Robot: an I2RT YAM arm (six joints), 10 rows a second.
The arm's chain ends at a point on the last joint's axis. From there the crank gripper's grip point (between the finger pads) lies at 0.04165 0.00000 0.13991 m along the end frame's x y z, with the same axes.
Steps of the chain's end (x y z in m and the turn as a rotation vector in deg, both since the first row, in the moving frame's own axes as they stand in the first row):
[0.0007, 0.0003, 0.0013, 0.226, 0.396, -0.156]
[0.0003, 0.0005, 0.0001, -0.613, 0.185, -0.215]
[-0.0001, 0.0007, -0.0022, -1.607, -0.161, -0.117]
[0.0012, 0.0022, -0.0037, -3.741, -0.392, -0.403]
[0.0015, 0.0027, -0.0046, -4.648, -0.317, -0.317]
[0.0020, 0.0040, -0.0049, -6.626, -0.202, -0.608]
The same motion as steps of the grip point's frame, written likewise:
[0.0017, -0.0004, 0.0010, 0.226, 0.396, -0.156]
[0.0008, 0.0018, 0.0000, -0.613, 0.185, -0.215]
[-0.0005, 0.0045, -0.0021, -1.607, -0.161, -0.117]
[0.0003, 0.0110, -0.0037, -3.741, -0.392, -0.403]
[0.0008, 0.0138, -0.0048, -4.648, -0.317, -0.317]
[0.0016, 0.0197, -0.0057, -6.626, -0.202, -0.608]

